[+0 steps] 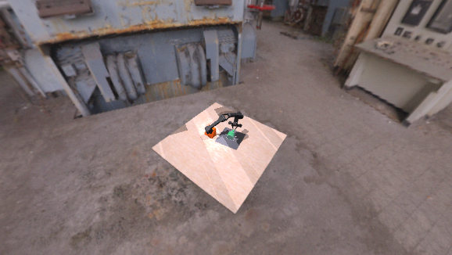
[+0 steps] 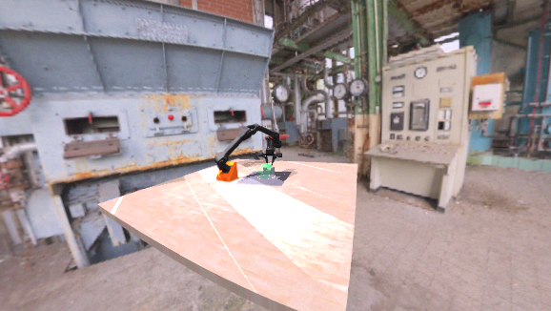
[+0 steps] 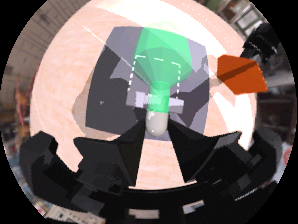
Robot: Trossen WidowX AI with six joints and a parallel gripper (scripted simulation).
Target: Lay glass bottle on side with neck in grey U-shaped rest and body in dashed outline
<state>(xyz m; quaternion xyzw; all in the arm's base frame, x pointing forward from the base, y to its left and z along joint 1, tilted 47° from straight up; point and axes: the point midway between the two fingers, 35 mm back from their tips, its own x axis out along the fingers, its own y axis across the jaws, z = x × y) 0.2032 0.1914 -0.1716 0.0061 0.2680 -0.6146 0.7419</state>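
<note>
My gripper tip is now 5 cm to the left of the green glass bottle and 1 cm short of it. Also, from my gripper tip: grey mat (10 cm to the right, 6 cm below, 3 cm ahead).
</note>
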